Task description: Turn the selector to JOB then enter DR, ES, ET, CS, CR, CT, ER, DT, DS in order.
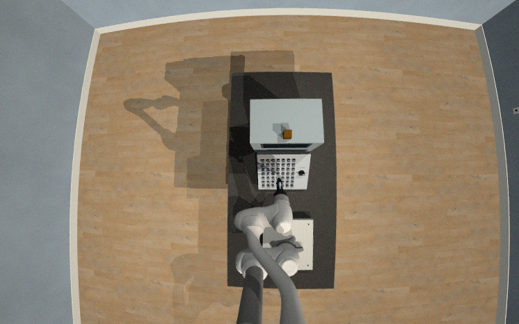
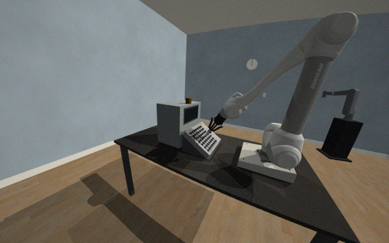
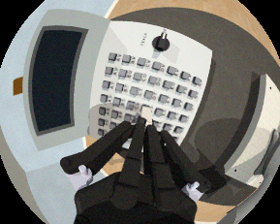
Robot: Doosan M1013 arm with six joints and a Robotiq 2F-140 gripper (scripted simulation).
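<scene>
Right now my hand is 1 cm short of the key, 3 cm to the right of it and 7 cm above it. The rest, counted from my hand: sloped keypad (5 cm ahead, 6 cm to the right, 9 cm below); then black selector knob (17 cm to the right, 5 cm below).
</scene>
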